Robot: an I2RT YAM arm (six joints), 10 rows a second.
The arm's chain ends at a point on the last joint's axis. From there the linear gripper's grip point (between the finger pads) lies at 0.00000 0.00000 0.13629 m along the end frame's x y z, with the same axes.
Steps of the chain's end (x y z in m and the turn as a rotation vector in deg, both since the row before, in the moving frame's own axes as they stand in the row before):
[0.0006, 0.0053, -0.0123, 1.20, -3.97, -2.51]
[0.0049, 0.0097, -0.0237, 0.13, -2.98, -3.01]
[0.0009, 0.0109, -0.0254, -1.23, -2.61, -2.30]
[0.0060, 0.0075, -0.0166, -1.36, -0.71, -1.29]
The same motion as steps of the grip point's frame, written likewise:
[-0.0089, 0.0027, -0.0127, 1.20, -3.97, -2.51]
[-0.0022, 0.0096, -0.0239, 0.13, -2.98, -3.01]
[-0.0052, 0.0139, -0.0256, -1.23, -2.61, -2.30]
[0.0043, 0.0108, -0.0166, -1.36, -0.71, -1.29]

